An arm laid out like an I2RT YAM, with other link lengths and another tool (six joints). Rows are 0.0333 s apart.
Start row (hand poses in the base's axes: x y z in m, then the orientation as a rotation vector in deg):
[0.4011, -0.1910, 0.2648, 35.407, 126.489, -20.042]
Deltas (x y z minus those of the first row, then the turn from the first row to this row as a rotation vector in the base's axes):
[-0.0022, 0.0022, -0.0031, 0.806, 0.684, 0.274]
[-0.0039, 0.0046, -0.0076, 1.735, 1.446, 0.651]
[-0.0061, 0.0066, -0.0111, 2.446, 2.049, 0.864]
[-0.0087, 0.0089, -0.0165, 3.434, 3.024, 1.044]
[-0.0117, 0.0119, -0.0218, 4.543, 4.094, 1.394]
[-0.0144, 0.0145, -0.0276, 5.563, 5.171, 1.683]
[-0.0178, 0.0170, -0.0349, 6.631, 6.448, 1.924]
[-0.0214, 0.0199, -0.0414, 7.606, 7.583, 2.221]
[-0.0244, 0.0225, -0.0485, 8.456, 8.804, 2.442]
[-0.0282, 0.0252, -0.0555, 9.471, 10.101, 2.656]
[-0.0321, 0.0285, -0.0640, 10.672, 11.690, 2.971]
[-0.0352, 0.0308, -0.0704, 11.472, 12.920, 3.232]
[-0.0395, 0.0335, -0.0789, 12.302, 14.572, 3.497]
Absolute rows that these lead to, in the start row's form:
[0.3989, -0.1888, 0.2617, 35.500, 127.447, -19.284]
[0.3972, -0.1864, 0.2572, 35.537, 128.537, -18.360]
[0.3950, -0.1844, 0.2537, 35.648, 129.369, -17.695]
[0.3924, -0.1821, 0.2483, 35.926, 130.627, -16.874]
[0.3894, -0.1791, 0.2430, 36.066, 132.045, -15.854]
[0.3867, -0.1765, 0.2372, 36.225, 133.426, -14.956]
[0.3833, -0.1740, 0.2299, 36.450, 134.999, -14.091]
[0.3797, -0.1711, 0.2234, 36.564, 136.419, -13.238]
[0.3767, -0.1685, 0.2163, 36.690, 137.869, -12.589]
[0.3729, -0.1658, 0.2093, 36.907, 139.432, -11.770]
[0.3690, -0.1625, 0.2008, 37.081, 141.342, -10.772]
[0.3659, -0.1602, 0.1944, 37.119, 142.790, -10.129]
[0.3616, -0.1575, 0.1859, 37.134, 144.656, -9.587]

